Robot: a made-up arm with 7 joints.
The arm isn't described. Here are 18 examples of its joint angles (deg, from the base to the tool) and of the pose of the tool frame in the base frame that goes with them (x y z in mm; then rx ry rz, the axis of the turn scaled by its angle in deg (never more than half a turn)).
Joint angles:
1: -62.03 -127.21 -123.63 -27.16 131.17 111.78 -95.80
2: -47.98 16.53 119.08 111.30 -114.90 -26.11 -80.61
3: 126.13 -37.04 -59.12 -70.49 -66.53 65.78 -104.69
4: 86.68 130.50 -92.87 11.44 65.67 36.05 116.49
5: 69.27 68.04 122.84 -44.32 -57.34 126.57 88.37
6: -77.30 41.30 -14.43 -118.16 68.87 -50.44 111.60
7: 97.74 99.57 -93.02 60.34 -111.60 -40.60 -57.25
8: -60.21 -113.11 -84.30 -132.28 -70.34 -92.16 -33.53
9: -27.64 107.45 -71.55 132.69 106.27 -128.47 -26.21
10: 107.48 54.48 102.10 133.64 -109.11 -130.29 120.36
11: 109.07 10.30 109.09 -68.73 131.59 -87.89 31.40
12: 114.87 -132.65 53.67 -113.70 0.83 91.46 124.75
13: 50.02 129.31 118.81 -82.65 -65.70 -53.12 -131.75
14: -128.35 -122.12 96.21 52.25 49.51 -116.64 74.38
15: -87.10 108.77 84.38 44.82 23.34 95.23 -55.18
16: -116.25 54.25 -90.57 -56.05 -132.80 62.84 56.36
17: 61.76 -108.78 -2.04 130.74 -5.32 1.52 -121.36
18: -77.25 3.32 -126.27 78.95 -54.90 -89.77 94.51
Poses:
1: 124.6 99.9 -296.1 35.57 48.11 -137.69
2: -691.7 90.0 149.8 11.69 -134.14 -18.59
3: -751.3 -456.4 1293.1 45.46 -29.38 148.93
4: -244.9 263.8 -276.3 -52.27 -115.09 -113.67
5: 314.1 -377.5 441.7 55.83 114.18 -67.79
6: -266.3 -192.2 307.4 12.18 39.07 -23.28
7: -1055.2 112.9 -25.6 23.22 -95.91 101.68
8: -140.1 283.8 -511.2 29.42 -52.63 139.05
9: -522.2 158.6 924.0 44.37 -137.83 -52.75
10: 384.9 267.2 -0.5 -82.64 -66.73 -46.09
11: -390.7 -166.2 234.7 -6.26 5.85 112.94
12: 246.6 105.6 328.3 60.31 141.93 21.81
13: -393.7 -594.5 164.1 95.59 -81.74 -18.81
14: -449.1 40.7 484.5 47.28 -125.57 -111.63
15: -171.7 -391.8 -201.9 -8.86 26.95 -45.75
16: 256.2 -722.4 13.4 -49.48 -46.33 -78.91
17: 1269.5 6.0 797.8 21.54 58.21 -3.85
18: 810.0 -204.0 239.7 51.46 101.72 -39.22
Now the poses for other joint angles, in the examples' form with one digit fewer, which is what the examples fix.
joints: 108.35 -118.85 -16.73 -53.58 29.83 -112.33 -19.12
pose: 375 748 986 -66.6 -78.2 2.9
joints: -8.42 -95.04 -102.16 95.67 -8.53 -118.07 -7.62
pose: 1094 -504 564 101.0 -50.2 -86.9
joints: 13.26 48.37 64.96 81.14 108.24 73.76 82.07
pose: 109 -355 -302 28.0 92.6 80.1
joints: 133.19 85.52 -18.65 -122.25 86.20 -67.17 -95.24
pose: 556 528 102 10.7 50.3 55.6
